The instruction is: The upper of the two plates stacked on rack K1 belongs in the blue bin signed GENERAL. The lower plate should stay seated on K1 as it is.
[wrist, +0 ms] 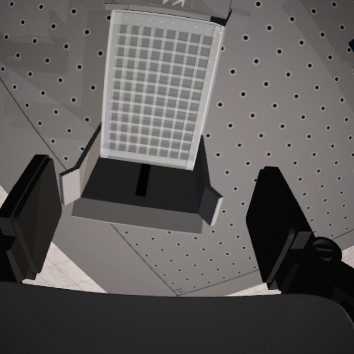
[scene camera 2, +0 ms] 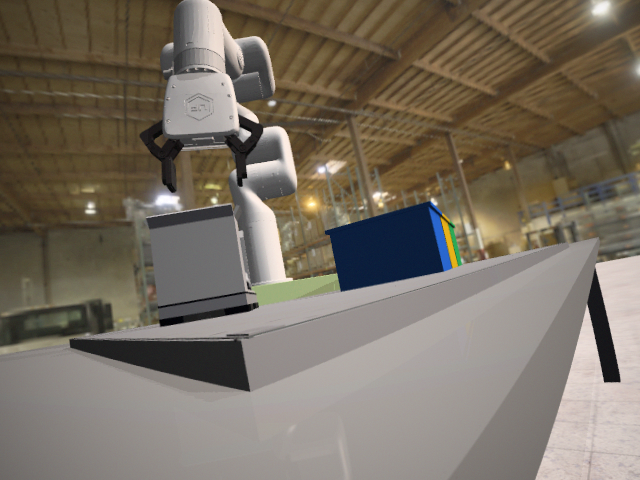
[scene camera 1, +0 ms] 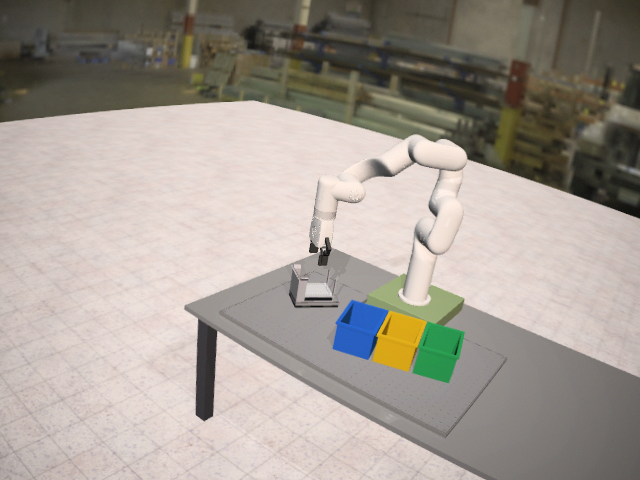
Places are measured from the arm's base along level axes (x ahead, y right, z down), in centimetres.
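Pixels of known places: gripper, fingertip midpoint: (wrist: pixel 154 188) (scene camera 2: pixel 206 186) (scene camera 1: pixel 317 258); arm's base, link origin: (scene camera 2: pixel 267 286) (scene camera 1: pixel 414 297).
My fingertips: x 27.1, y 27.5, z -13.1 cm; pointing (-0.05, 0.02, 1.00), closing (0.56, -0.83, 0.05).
Note:
For each thing: its middle in the pictures, then the offset to it from my fingertips. "pt": a spot on its surface instead.
- Rack K1, body centre: (wrist: pixel 155 90) (scene camera 2: pixel 211 269) (scene camera 1: pixel 314 286) dx -1.2, dy +0.2, dz +11.1 cm
- clear gridded plate, body centre: (wrist: pixel 155 92) (scene camera 1: pixel 312 289) dx -0.7, dy +0.6, dz +12.6 cm
- blue bin, body centre: (scene camera 2: pixel 409 251) (scene camera 1: pixel 399 341) dx +6.2, dy -38.9, dz +12.1 cm
- green bin, surface spot: (scene camera 1: pixel 435 364) pt dx +10.3, dy -53.8, dz +11.8 cm
Rack K1 (scene camera 1: pixel 298 289) (scene camera 2: pixel 196 258) (wrist: pixel 137 216) stands on the pegboard mat, its label partly cut off at the top of the wrist view. A clear gridded plate (scene camera 1: pixel 318 290) (wrist: pixel 157 90) sits in it, upper face showing; the two stacked plates cannot be told apart, and the rack's wall hides them in scene camera 2. My gripper (scene camera 1: pixel 318 257) (scene camera 2: pixel 205 186) (wrist: pixel 154 188) is open and empty, above the rack, with its fingers spread wider than the rack in the wrist view. The blue bin (scene camera 1: pixel 353 339) (scene camera 2: pixel 385 250) stands beside the rack; its sign is not readable.
A yellow bin (scene camera 1: pixel 393 352) and a green bin (scene camera 1: pixel 435 364) stand in a row beside the blue one. The arm's green base block (scene camera 1: pixel 382 304) (scene camera 2: pixel 294 291) is behind the bins. The rack has raised side guides and flared front corners. The table edge (scene camera 1: pixel 248 351) runs along the front.

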